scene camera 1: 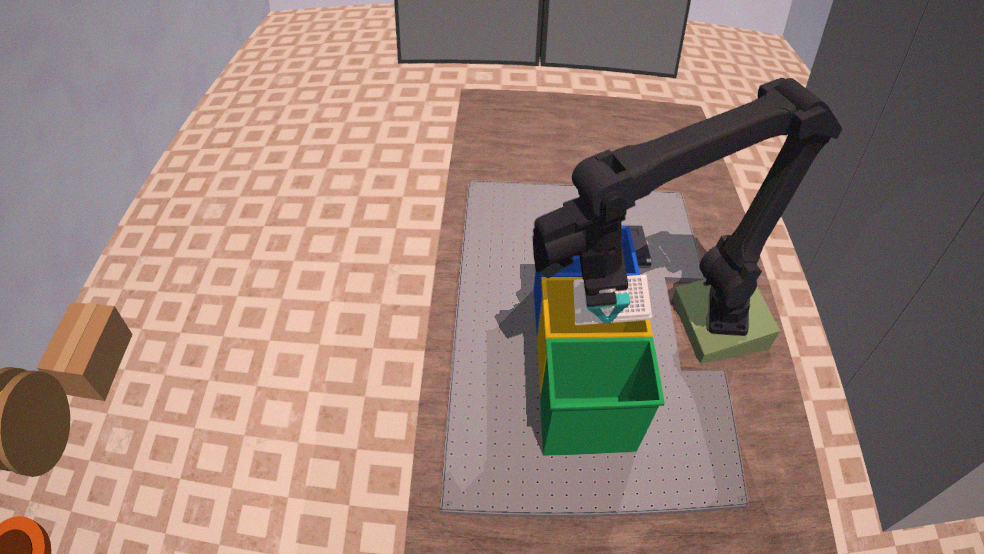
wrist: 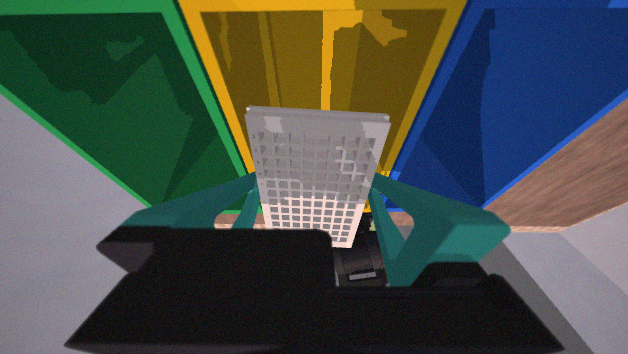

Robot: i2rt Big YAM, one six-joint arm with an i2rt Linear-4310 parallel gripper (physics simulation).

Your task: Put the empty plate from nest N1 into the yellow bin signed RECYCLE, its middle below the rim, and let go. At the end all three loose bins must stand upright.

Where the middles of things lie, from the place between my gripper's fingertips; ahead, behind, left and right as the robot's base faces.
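Labels:
The blue bin (scene camera 1: 631, 264) is 50 mm ahead of my hand, 130 mm to the right of it and 110 mm below it. As for the green bin (scene camera 1: 599, 395), I find it 20 mm behind my hand, 130 mm to the left of it and 110 mm below it. The white plate (scene camera 1: 639, 309) is 10 mm behind my hand and 10 mm above it. My gripper is 10 mm short of the yellow bin (scene camera 1: 557, 317) and 110 mm above it.

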